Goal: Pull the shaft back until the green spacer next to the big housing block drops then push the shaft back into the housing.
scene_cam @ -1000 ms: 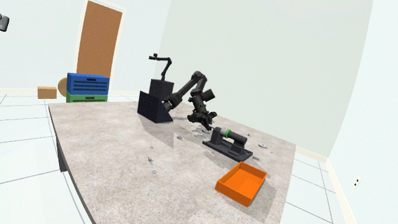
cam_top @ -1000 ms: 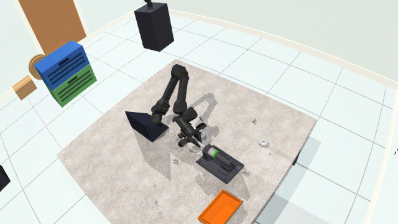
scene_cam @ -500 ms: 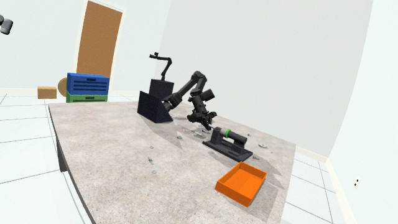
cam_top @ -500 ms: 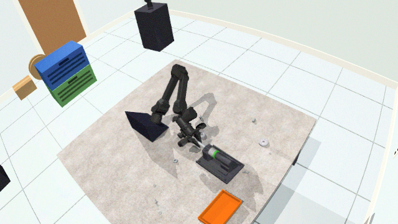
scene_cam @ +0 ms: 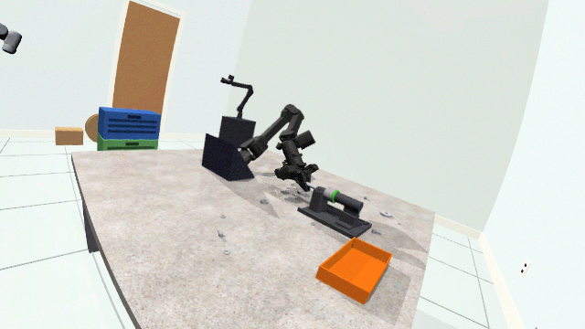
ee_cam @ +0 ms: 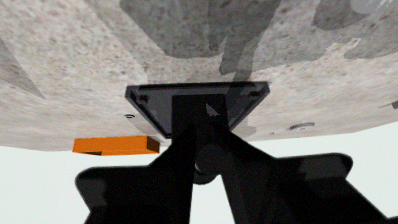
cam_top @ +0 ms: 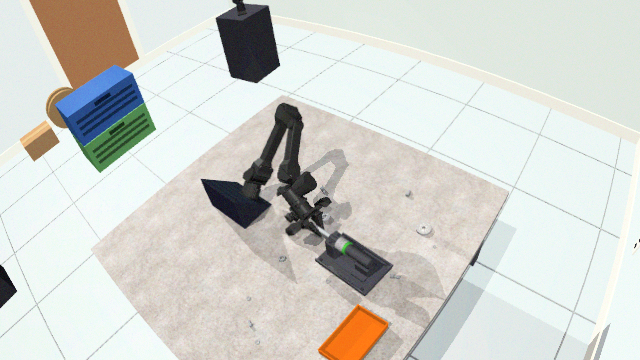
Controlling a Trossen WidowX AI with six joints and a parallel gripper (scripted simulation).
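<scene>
The shaft lies 6 cm ahead of my gripper tip, 3 cm above it and 1 cm to the right of it. From my gripper tip the other things lie so: green spacer (11 cm ahead, 2 cm to the right, 2 cm above); then orange tray (29 cm ahead, 27 cm to the right, 4 cm below).
</scene>
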